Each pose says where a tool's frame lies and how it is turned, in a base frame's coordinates. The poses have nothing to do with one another.
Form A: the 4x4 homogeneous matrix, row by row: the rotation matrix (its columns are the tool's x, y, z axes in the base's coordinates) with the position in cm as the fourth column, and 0 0 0 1 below. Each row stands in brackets.
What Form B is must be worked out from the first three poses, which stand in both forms.
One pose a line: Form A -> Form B
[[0.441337 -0.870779 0.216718 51.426], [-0.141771 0.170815 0.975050 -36.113], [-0.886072 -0.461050 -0.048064 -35.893], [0 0 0 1]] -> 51.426 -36.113 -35.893 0.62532 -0.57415 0.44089 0.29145
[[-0.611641 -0.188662 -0.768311 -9.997], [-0.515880 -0.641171 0.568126 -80.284], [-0.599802 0.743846 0.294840 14.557], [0 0 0 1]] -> -9.997 -80.284 14.557 0.10250 0.42857 -0.41098 -0.79807
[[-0.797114 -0.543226 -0.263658 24.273], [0.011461 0.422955 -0.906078 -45.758], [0.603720 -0.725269 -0.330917 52.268], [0 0 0 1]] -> 24.273 -45.758 52.268 0.27153 0.16647 -0.79859 0.51070
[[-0.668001 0.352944 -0.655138 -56.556], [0.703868 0.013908 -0.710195 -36.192], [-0.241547 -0.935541 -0.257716 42.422], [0 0 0 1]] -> -56.556 -36.192 42.422 0.14848 -0.37941 -0.69635 0.59084
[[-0.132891 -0.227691 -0.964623 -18.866], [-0.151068 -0.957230 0.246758 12.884], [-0.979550 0.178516 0.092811 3.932], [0 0 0 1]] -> -18.866 12.884 3.932 0.02593 -0.65794 0.14392 0.73874
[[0.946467 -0.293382 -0.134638 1.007], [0.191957 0.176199 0.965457 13.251], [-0.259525 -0.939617 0.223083 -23.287], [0 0 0 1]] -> 1.007 13.251 -23.287 0.76579 -0.62193 0.04077 0.15844
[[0.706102 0.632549 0.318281 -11.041], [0.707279 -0.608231 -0.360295 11.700], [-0.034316 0.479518 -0.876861 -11.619], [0 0 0 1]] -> -11.041 11.700 -11.619 0.23506 0.89320 0.37501 0.07948
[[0.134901 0.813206 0.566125 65.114], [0.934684 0.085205 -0.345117 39.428], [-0.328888 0.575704 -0.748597 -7.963], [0 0 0 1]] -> 65.114 39.428 -7.963 0.34333 0.67050 0.65171 0.08845
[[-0.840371 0.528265 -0.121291 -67.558], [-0.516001 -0.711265 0.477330 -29.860], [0.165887 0.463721 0.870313 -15.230], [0 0 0 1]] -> -67.558 -29.860 -15.230 0.28226 -0.01205 -0.25436 -0.92493
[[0.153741 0.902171 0.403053 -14.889], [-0.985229 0.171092 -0.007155 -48.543], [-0.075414 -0.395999 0.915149 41.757], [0 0 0 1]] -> -14.889 -48.543 41.757 0.74833 -0.12990 0.15985 -0.63054
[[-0.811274 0.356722 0.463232 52.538], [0.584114 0.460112 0.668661 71.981], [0.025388 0.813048 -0.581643 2.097], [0 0 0 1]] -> 52.538 71.981 2.097 0.12961 0.27850 0.84455 0.43861
